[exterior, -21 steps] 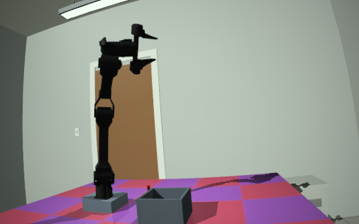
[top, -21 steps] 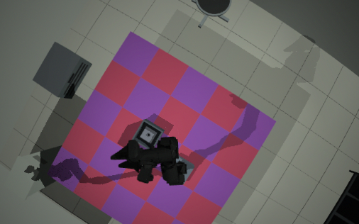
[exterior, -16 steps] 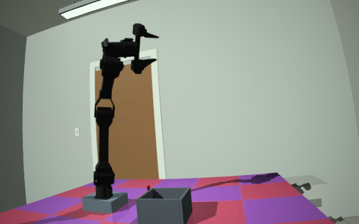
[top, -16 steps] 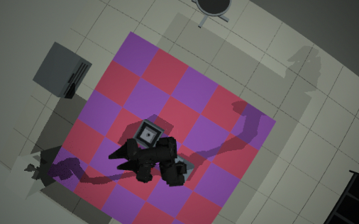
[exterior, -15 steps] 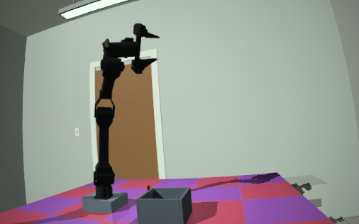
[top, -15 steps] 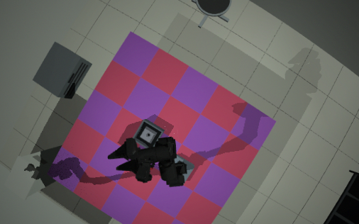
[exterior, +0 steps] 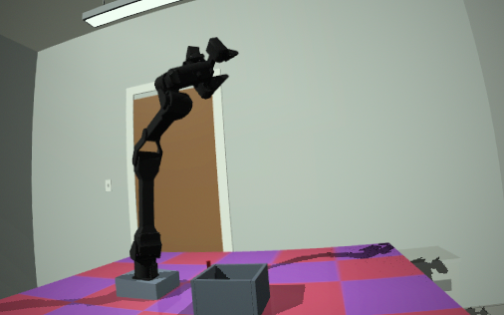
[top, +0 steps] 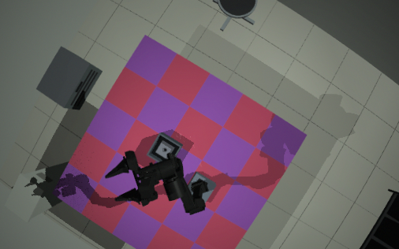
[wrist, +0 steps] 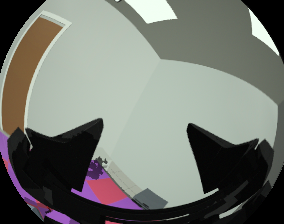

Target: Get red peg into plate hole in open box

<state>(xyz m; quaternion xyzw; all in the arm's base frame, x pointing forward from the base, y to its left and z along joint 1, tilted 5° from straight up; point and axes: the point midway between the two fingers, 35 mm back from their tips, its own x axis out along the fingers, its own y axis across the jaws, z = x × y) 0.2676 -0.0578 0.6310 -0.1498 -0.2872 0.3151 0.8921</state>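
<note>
My gripper tip is 16 cm past the red peg, 14 cm to the right of it and 63 cm above it. Also, from my gripper tip: grey box 3 cm behind, 6 cm to the right, 65 cm below.
</note>
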